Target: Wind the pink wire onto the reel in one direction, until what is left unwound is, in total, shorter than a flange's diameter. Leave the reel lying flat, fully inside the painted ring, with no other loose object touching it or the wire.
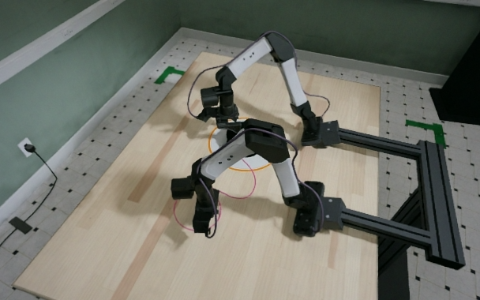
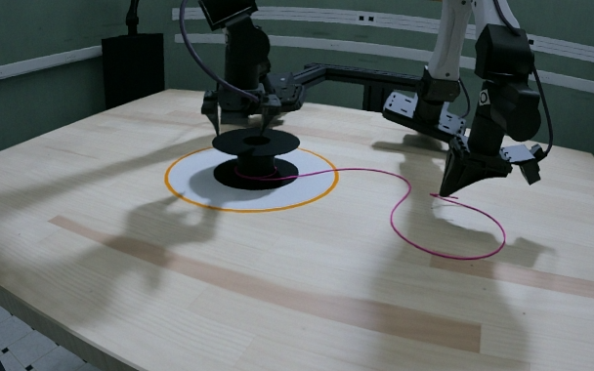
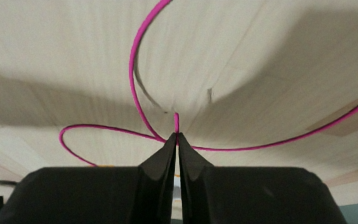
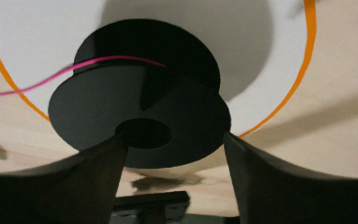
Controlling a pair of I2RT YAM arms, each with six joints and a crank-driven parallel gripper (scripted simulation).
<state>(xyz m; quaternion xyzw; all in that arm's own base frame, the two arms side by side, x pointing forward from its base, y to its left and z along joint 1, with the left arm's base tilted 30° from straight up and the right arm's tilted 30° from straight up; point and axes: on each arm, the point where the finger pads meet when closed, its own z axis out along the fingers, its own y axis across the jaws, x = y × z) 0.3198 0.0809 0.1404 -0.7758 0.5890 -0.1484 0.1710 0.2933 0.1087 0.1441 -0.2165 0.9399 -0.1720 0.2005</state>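
Right now the black reel is 4 cm behind my right hand, 2 cm to the left of it and 6 cm below it. The rest, counted from my right hand: orange painted ring 4 cm behind, 9 cm below.
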